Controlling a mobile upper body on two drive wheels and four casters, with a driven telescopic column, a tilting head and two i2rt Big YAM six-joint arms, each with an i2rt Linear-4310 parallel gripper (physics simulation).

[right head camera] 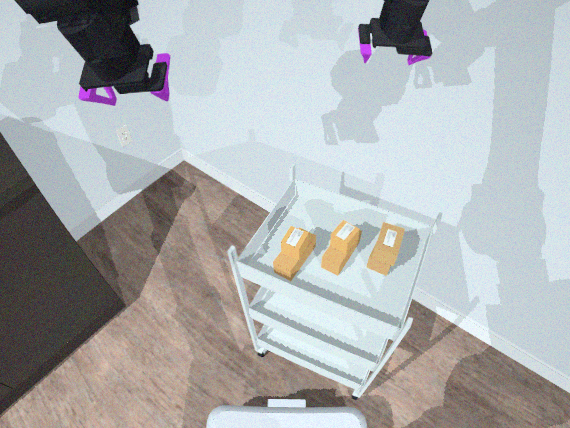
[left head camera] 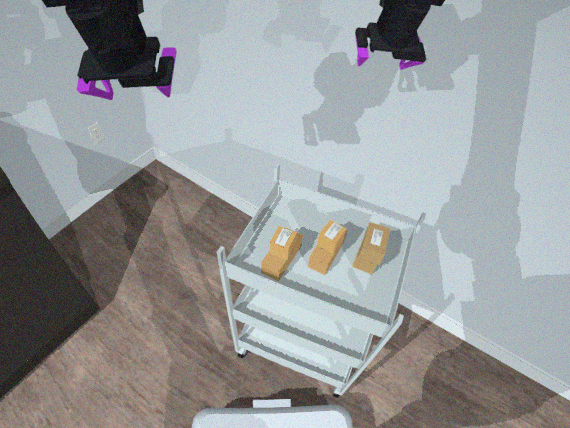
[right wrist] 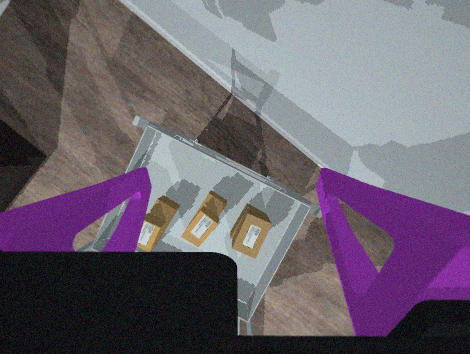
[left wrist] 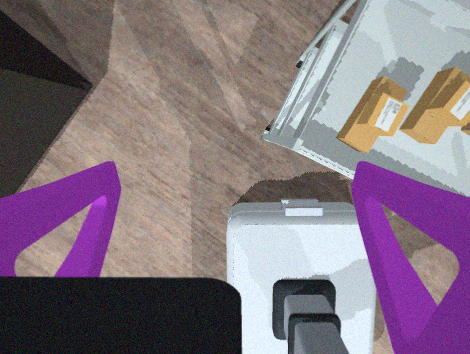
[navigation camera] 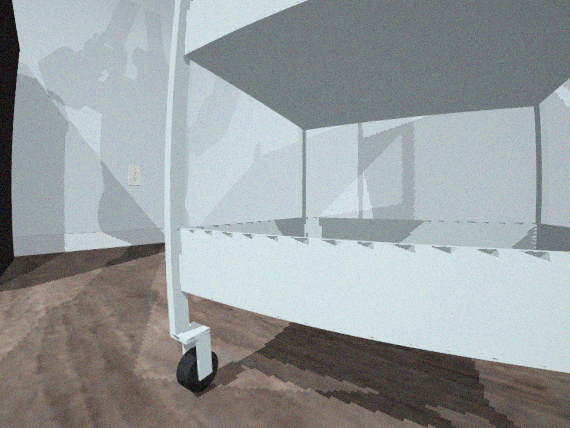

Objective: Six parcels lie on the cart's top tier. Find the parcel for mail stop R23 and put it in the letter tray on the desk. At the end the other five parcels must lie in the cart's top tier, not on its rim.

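Places are measured from the left arm's base along level axes (x ahead, y left, z up), in centimetres.
Pixels of known places: left gripper, fingertip midpoint: (right head camera: 141, 100) (left head camera: 140, 95) (left wrist: 236, 175); right gripper, fingertip midpoint: (right head camera: 386, 61) (left head camera: 379, 65) (right wrist: 234, 177).
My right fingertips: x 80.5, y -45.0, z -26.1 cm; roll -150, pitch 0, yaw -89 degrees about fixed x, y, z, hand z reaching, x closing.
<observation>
For each thing: its middle in the pictures, then the offset to it from my right fingertips. "spot": a spot on its surface instead.
- left cluster, body centre: (left wrist: 381, 115) (right head camera: 295, 243) (left head camera: 283, 243) (right wrist: 149, 230) dx -17.0, dy +19.8, dz -40.9 cm
- middle cluster, body centre: (left wrist: 455, 104) (right wrist: 203, 223) (right head camera: 344, 237) (left head camera: 331, 236) dx -15.2, dy +7.1, dz -40.9 cm
- right cluster, body centre: (right wrist: 251, 232) (right head camera: 388, 243) (left head camera: 374, 243) dx -17.3, dy -4.3, dz -41.1 cm
- large dark block, surface spot: (left head camera: 35, 300) spot: dx -18.6, dy +107.7, dz -75.2 cm
- cart wheel, surface spot: (navigation camera: 197, 370) spot: dx -22.3, dy +33.0, dz -111.6 cm
Three clusters of brown parcels lie on the cart's top tier (left head camera: 250, 277) (right head camera: 265, 280) (right wrist: 280, 255): a left cluster (left head camera: 286, 252) (right head camera: 295, 252) (left wrist: 372, 115), a middle cluster (left head camera: 327, 247) (right head camera: 341, 248) (right wrist: 205, 220) and a right cluster (left head camera: 371, 248) (right head camera: 386, 249) (right wrist: 251, 232). Each shows a white label on its upper parcel; I cannot read the mail stops. Lower parcels' labels are hidden. My left gripper (left head camera: 140, 95) (right head camera: 141, 101) (left wrist: 236, 175) and right gripper (left head camera: 382, 65) (right head camera: 389, 62) (right wrist: 234, 171) are open and empty, apart from the parcels. Desk and letter tray are not identifiable.
A large dark block (left head camera: 35, 300) (right head camera: 50, 300) stands at the left. The white wall (left head camera: 250, 100) is behind the cart. The pale robot base (left head camera: 272, 417) (left wrist: 300, 250) is close in front of the cart. The navigation camera shows a cart wheel (navigation camera: 197, 370) and lower tier (navigation camera: 375, 295).
</observation>
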